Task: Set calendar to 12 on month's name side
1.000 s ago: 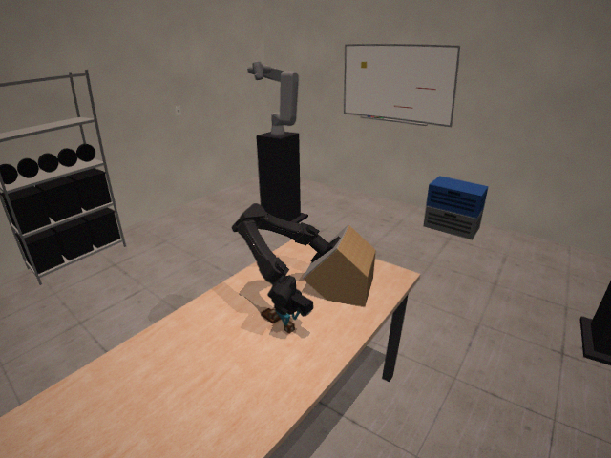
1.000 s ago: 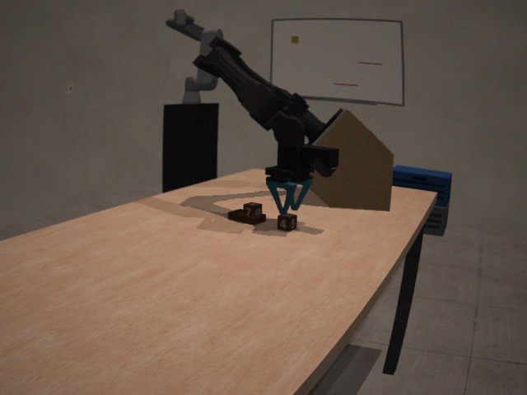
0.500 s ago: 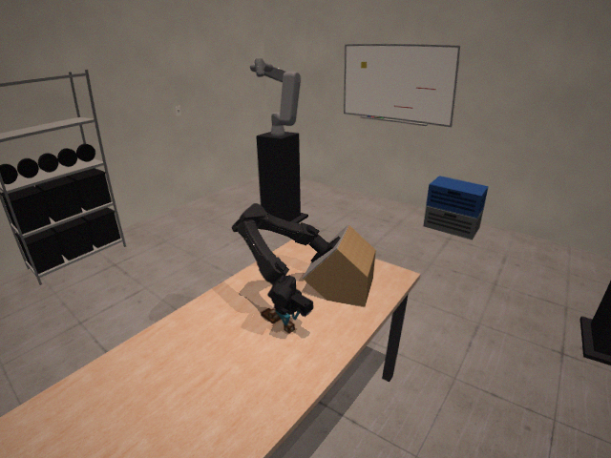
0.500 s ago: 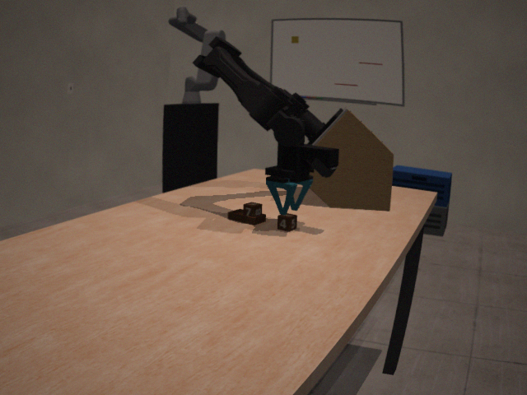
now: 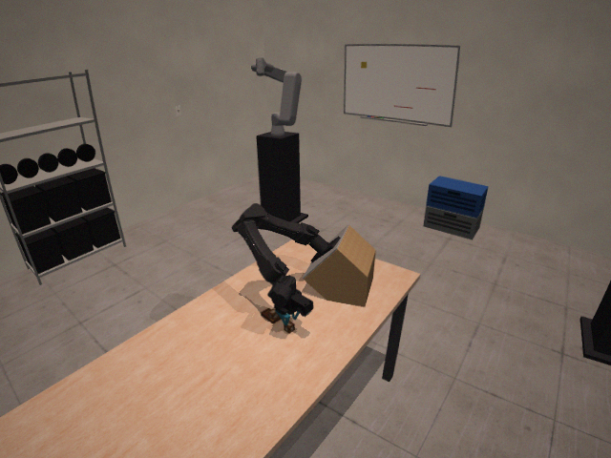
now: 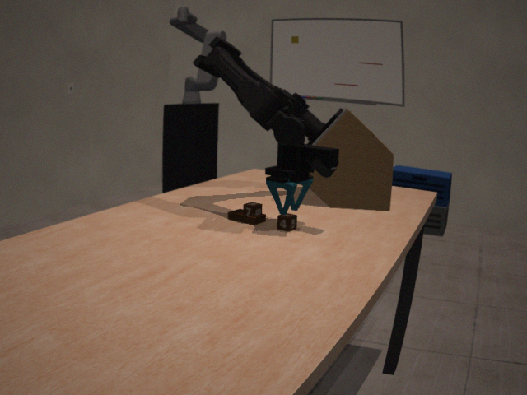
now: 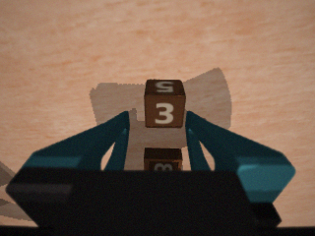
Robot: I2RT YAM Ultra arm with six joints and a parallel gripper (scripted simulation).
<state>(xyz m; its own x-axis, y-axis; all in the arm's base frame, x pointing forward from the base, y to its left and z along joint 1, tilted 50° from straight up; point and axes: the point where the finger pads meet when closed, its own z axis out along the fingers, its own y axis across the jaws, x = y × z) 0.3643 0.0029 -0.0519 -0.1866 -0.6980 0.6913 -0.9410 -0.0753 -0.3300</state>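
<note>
Now: the cube 1 cm behind my hand, 9 cm to the right of it and 2 cm below it. Round my hand: dark brown calendar tray 2 cm behind, 11 cm to the right, 4 cm below.
</note>
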